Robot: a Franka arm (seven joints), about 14 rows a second.
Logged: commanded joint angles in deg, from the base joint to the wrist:
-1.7 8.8 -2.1 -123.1 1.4 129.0 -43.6
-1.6 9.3 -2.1 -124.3 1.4 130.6 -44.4
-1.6 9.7 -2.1 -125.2 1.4 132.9 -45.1
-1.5 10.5 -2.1 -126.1 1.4 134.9 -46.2
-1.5 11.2 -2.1 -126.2 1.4 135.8 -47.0
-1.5 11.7 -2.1 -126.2 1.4 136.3 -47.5
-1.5 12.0 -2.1 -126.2 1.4 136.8 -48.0
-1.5 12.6 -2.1 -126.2 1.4 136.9 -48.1
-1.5 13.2 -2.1 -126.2 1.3 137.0 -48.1
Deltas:
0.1 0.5 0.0 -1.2 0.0 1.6 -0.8
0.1 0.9 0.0 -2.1 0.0 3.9 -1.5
0.2 1.7 0.0 -3.0 0.0 5.9 -2.6
0.2 2.4 0.0 -3.1 0.0 6.8 -3.4
0.2 2.9 0.0 -3.1 0.0 7.3 -3.9
0.2 3.2 0.0 -3.1 0.0 7.8 -4.4
0.2 3.8 0.0 -3.1 0.0 7.9 -4.5
0.2 4.4 0.0 -3.1 -0.1 8.0 -4.5

